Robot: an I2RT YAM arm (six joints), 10 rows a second.
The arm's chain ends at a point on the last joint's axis. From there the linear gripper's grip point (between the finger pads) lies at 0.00 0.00 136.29 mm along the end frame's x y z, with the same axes.
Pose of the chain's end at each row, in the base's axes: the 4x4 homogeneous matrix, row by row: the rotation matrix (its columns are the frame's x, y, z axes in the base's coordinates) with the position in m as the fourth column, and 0 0 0 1 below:
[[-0.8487 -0.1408 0.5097 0.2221], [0.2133 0.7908 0.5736 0.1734], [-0.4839 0.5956 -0.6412 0.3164], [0 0 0 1]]
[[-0.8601 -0.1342 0.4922 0.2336], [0.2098 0.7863 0.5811 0.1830], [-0.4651 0.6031 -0.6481 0.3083], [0 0 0 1]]
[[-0.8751 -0.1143 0.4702 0.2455], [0.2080 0.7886 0.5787 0.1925], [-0.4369 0.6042 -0.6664 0.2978], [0 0 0 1]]
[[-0.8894 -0.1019 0.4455 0.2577], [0.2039 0.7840 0.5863 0.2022], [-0.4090 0.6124 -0.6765 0.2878], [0 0 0 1]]
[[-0.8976 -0.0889 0.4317 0.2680], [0.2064 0.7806 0.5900 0.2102], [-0.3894 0.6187 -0.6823 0.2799], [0 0 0 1]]
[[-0.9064 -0.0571 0.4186 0.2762], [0.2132 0.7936 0.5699 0.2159], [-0.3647 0.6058 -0.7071 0.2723], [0 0 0 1]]
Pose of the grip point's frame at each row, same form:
[[-0.8487 -0.1408 0.5097 0.2916], [0.2133 0.7908 0.5736 0.2516], [-0.4839 0.5956 -0.6412 0.2290], [0 0 0 1]]
[[-0.8601 -0.1342 0.4922 0.3007], [0.2098 0.7863 0.5811 0.2622], [-0.4651 0.6031 -0.6481 0.2200], [0 0 0 1]]
[[-0.8751 -0.1143 0.4702 0.3096], [0.2080 0.7886 0.5787 0.2714], [-0.4369 0.6042 -0.6664 0.2070], [0 0 0 1]]
[[-0.8894 -0.1019 0.4455 0.3184], [0.2039 0.7840 0.5863 0.2821], [-0.4090 0.6124 -0.6765 0.1956], [0 0 0 1]]
[[-0.8976 -0.0889 0.4317 0.3268], [0.2064 0.7806 0.5900 0.2906], [-0.3894 0.6187 -0.6823 0.1869], [0 0 0 1]]
[[-0.9064 -0.0571 0.4186 0.3333], [0.2132 0.7936 0.5699 0.2936], [-0.3647 0.6058 -0.7071 0.1759], [0 0 0 1]]

